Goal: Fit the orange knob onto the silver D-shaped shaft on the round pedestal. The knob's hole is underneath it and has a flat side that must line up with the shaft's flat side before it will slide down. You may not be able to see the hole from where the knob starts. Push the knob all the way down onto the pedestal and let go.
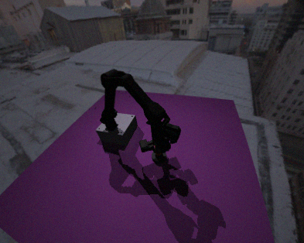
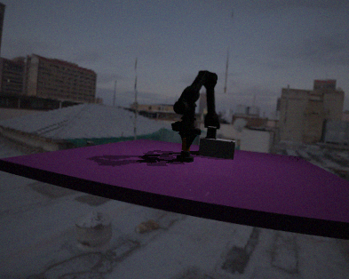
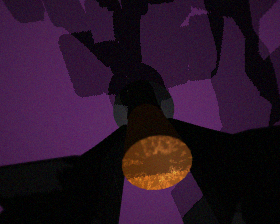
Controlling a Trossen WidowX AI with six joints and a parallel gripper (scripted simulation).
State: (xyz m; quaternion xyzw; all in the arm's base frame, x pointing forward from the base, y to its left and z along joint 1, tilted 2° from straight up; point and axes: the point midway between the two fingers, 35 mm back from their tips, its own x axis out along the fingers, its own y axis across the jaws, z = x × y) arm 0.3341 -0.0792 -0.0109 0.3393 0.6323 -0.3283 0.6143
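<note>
Right now my gripper tip is 30 mm above the round dark pedestal. From my gripper tip the other things lie so: orange knob (30 mm above).
</note>
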